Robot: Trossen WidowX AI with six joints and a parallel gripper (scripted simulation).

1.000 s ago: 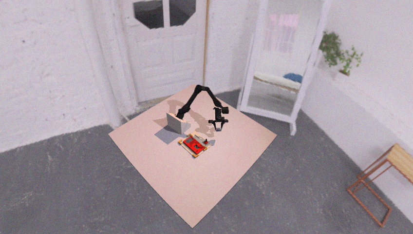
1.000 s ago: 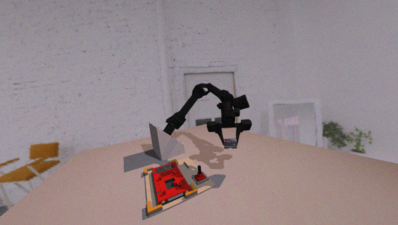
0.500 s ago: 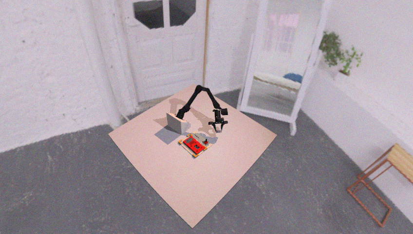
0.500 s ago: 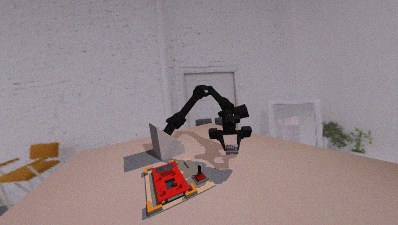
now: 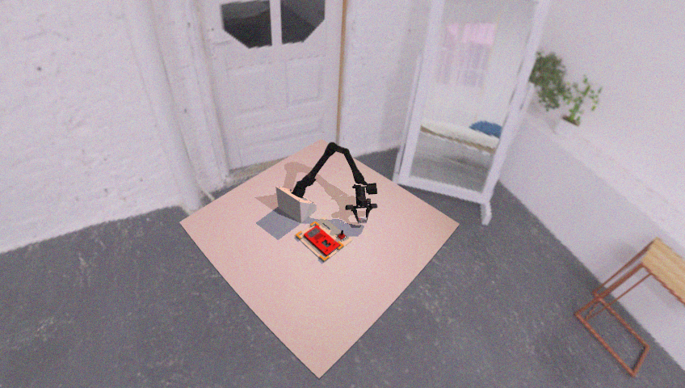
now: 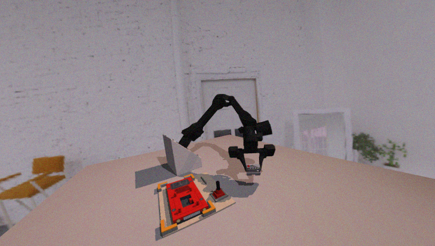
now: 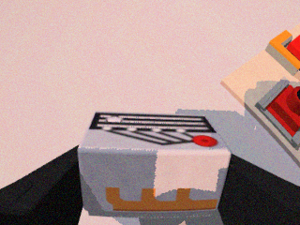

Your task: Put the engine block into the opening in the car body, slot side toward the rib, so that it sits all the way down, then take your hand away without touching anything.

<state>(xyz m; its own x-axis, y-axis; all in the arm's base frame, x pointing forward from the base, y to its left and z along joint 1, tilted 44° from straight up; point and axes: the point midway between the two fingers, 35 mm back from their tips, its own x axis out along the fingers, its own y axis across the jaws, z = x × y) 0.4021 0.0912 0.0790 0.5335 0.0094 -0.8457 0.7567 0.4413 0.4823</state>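
Now: gripper tip 130 mm to the left of the black peg, 50 mm past it and 30 mm above it. From my gripper tip the other things lie so: engine block right at my gripper tip.
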